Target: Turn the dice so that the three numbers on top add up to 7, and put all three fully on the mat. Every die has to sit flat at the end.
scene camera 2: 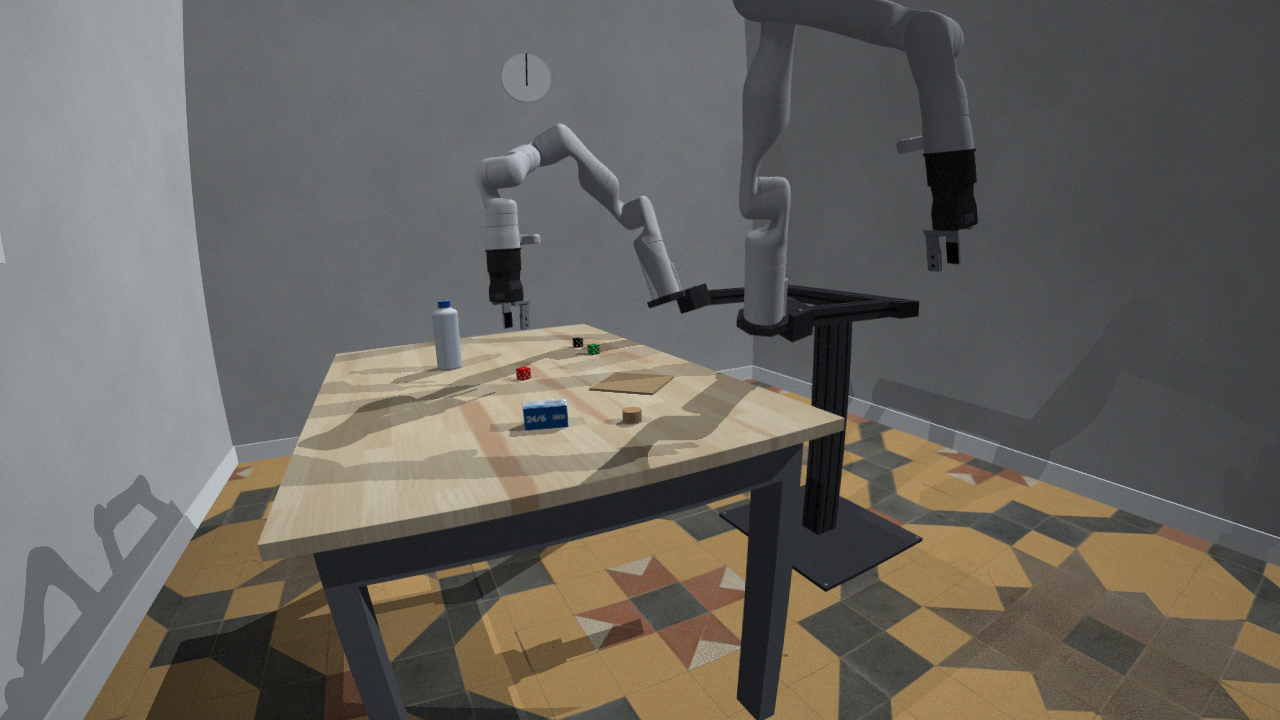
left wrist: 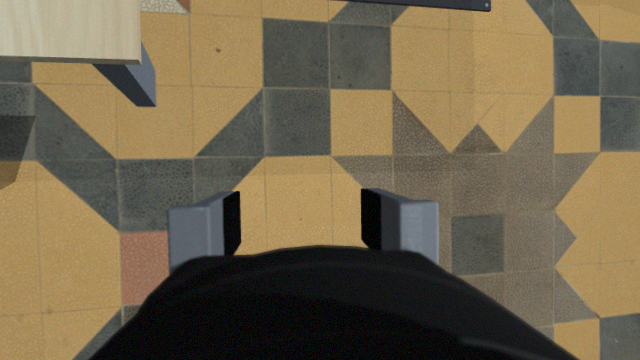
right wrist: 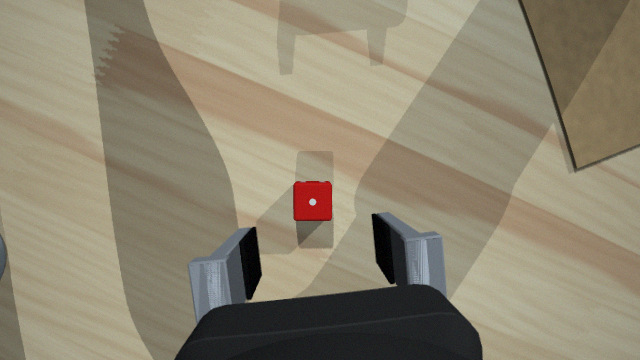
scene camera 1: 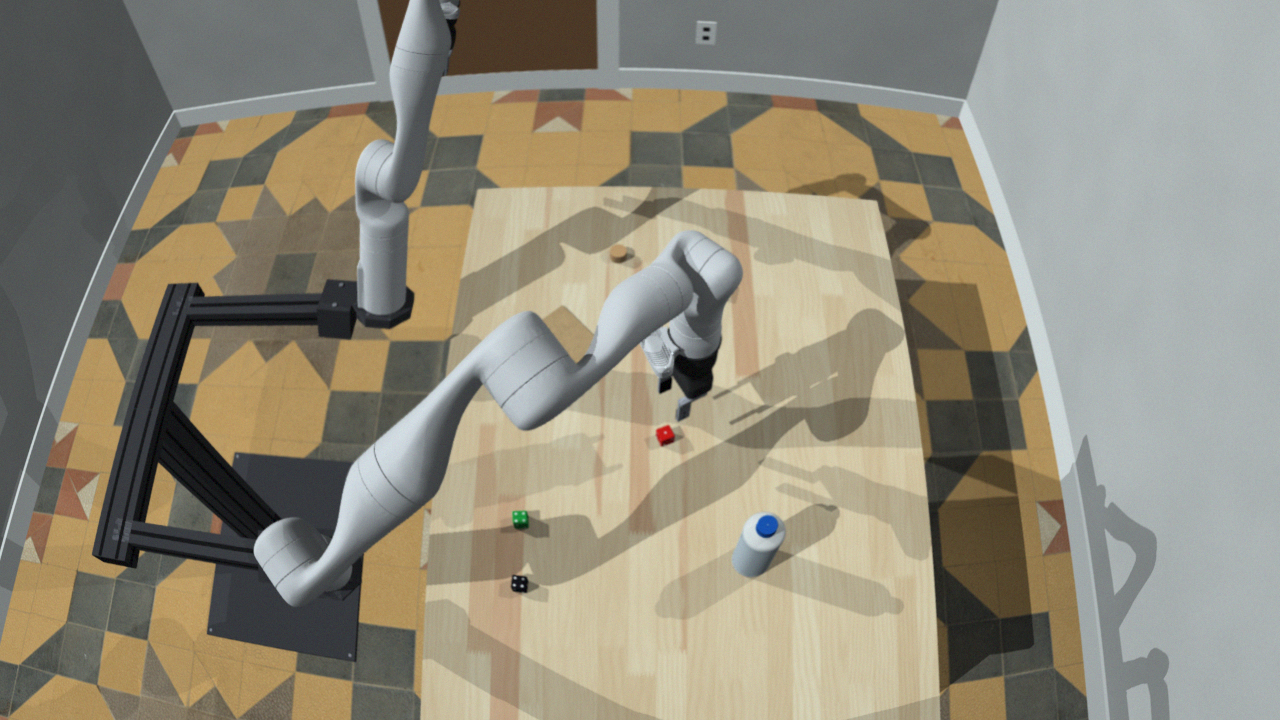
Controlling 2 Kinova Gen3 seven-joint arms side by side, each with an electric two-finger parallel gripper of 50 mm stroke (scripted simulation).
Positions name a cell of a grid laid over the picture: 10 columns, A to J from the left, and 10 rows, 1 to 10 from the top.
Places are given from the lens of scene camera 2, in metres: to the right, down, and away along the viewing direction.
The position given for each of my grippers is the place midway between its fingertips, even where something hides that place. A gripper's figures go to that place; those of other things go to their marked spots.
my left gripper (scene camera 2: H4): 0.48, -0.15, 0.78
my right gripper (scene camera 2: E5): -0.28, -0.07, 1.21
brown square mat (scene camera 2: F6): 0.02, 0.05, 1.15
staples box (scene camera 2: E6): -0.16, 0.09, 0.90
white bottle (scene camera 2: D5): -0.49, -0.10, 1.32
The marked spots on the brown square mat and the staples box are 0.31 m apart.
